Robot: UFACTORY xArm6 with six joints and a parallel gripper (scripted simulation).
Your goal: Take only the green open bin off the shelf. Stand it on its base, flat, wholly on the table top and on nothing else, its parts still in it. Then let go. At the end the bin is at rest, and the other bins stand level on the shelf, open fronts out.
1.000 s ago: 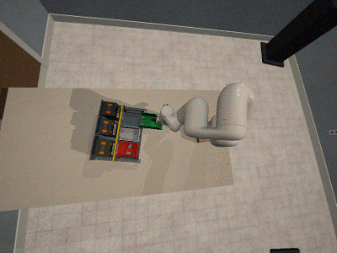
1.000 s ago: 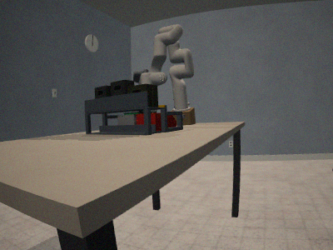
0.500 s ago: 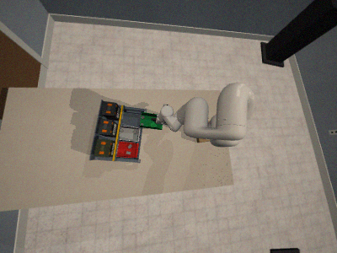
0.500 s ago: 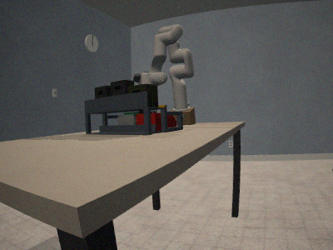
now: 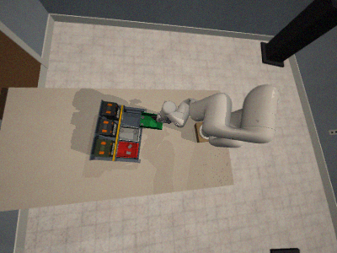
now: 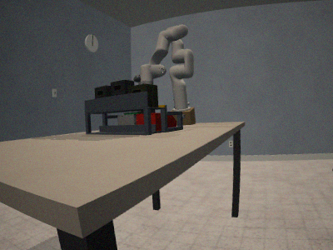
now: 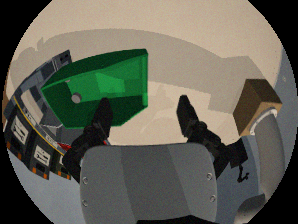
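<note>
Right now my hand is 8 cm short of the green open bin and 5 cm above it. Also, from my hand: yellow strip: 29 cm ahead, 11 cm to the left, 1 cm above; then red bin: 24 cm ahead, 23 cm to the left, 5 cm below; then grey bin: 24 cm ahead, 11 cm to the left, 5 cm below.
</note>
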